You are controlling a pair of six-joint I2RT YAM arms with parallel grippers.
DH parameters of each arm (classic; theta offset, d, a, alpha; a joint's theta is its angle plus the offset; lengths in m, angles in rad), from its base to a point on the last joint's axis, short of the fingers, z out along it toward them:
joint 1: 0 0.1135 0.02 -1.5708
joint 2: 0 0 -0.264 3.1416
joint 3: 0.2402 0 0.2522 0
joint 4: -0.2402 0 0.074 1.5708
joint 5: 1.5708 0 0 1.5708
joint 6: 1.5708 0.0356 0 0
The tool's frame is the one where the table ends.
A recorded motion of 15 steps. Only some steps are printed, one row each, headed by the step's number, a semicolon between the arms.
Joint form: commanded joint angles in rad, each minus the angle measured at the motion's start. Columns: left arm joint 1, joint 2, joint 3, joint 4, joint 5, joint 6; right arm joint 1, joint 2, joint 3, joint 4, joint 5, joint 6.
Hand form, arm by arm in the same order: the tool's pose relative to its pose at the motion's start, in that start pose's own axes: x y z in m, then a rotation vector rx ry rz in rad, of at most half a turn. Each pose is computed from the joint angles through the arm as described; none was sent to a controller.
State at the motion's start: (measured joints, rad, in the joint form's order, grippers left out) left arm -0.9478 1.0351 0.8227 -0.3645 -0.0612 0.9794; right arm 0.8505 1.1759 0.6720 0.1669 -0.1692 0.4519
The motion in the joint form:
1: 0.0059 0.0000 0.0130 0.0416 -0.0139 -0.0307; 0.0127 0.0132 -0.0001 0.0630 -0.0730 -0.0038
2: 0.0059 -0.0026 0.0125 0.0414 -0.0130 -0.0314; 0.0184 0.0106 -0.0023 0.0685 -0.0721 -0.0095
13: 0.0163 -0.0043 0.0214 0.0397 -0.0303 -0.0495; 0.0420 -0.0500 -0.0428 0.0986 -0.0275 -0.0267
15: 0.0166 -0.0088 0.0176 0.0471 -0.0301 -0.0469; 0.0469 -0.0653 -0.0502 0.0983 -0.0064 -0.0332
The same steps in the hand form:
1: -0.0032 0.0083 -0.0020 -0.0554 -0.0154 -0.0375; -0.0015 0.0069 0.0030 -0.0974 -0.0061 -0.0178
2: -0.0032 0.0083 -0.0026 -0.0564 -0.0172 -0.0383; -0.0010 0.0084 0.0027 -0.1039 -0.0093 -0.0263
13: -0.0021 0.0123 -0.0043 -0.0783 -0.0012 -0.0629; 0.0022 0.0138 -0.0089 -0.1047 -0.0635 -0.0575
15: -0.0020 0.0123 -0.0050 -0.0849 -0.0057 -0.0610; 0.0026 0.0146 -0.0118 -0.0929 -0.0776 -0.0654

